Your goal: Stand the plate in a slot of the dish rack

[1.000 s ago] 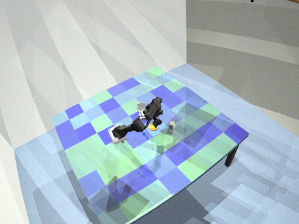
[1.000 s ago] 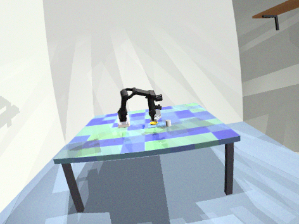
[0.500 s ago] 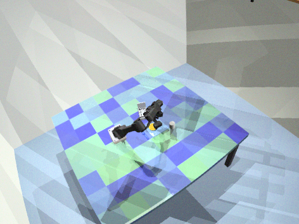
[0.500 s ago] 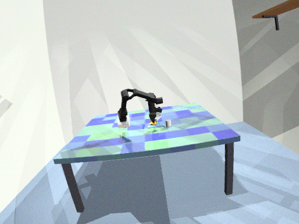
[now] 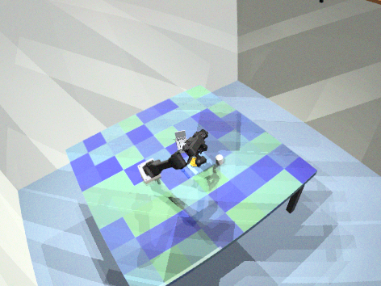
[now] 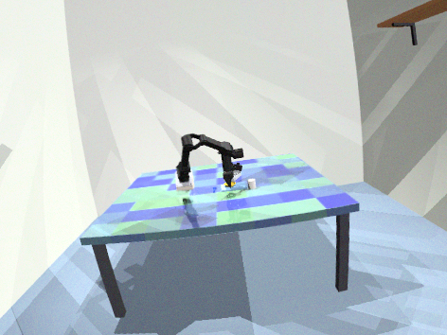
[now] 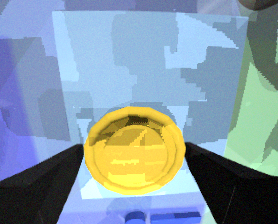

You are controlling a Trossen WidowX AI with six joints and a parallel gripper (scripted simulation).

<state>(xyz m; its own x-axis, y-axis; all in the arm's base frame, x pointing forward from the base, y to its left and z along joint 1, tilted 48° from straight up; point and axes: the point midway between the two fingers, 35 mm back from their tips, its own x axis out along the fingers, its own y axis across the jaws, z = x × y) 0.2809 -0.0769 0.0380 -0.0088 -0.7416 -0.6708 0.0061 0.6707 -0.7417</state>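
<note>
My gripper tip is 19 cm to the right of the dish rack, 2 cm below it and 2 cm short of it. Also, from my gripper tip: small blue object: 9 cm behind, 2 cm to the right; small white cup: 13 cm ahead, 9 cm to the right, 2 cm above; yellow plate: 1 cm above.
</note>
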